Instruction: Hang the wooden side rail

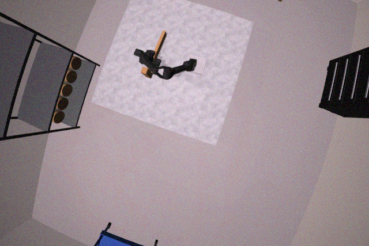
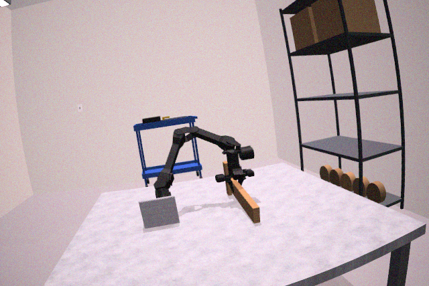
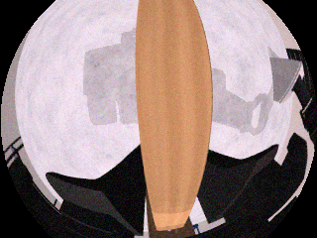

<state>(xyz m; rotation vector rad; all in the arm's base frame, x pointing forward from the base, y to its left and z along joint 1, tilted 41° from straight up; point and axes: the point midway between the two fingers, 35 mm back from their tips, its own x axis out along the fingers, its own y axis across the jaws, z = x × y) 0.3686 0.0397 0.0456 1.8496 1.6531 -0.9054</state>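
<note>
My gripper tip is 20 mm short of the headboard post, 110 mm to the right of it and 40 mm below it.
</note>
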